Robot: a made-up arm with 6 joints.
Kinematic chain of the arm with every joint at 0, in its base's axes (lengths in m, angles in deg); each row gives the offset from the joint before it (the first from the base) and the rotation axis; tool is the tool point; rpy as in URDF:
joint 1: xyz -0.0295 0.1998 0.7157 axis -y
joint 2: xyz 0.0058 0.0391 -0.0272 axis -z
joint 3: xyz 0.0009 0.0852 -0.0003 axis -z
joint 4: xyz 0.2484 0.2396 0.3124 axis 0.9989 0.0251 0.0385
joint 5: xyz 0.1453 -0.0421 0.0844 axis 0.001 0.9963 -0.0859
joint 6: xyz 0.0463 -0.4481 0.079 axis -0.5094 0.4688 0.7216
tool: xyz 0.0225 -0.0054 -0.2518 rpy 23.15 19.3 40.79
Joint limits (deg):
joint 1: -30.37..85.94
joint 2: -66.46..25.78
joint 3: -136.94..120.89
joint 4: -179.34..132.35
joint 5: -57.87..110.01
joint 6: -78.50..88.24
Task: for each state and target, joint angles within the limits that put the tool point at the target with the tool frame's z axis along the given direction. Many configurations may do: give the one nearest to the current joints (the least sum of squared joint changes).
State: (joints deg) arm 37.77 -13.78 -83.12 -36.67 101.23 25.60
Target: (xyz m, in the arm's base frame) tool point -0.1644 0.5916 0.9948 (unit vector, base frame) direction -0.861 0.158 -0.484
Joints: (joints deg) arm -7.95 -57.75 -107.07 12.46 92.59 9.78
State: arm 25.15 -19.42 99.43 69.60 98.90 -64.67
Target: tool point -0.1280 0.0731 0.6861 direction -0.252 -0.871 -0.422
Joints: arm 34.00 -31.34 104.56 28.58 102.80 -59.11
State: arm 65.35 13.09 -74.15 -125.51 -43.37 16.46
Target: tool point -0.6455 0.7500 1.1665 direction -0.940 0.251 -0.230
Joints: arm 41.78 -10.04 -90.59 -80.63 4.84 -14.66
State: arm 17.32 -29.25 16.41 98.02 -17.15 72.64
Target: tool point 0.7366 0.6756 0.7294 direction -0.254 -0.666 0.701
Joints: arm 20.93 19.69 12.42 127.70 11.22 88.12
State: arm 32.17 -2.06 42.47 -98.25 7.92 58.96
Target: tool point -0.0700 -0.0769 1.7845 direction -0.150 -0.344 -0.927
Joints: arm 49.60 25.78 70.26 -140.44 27.92 88.09
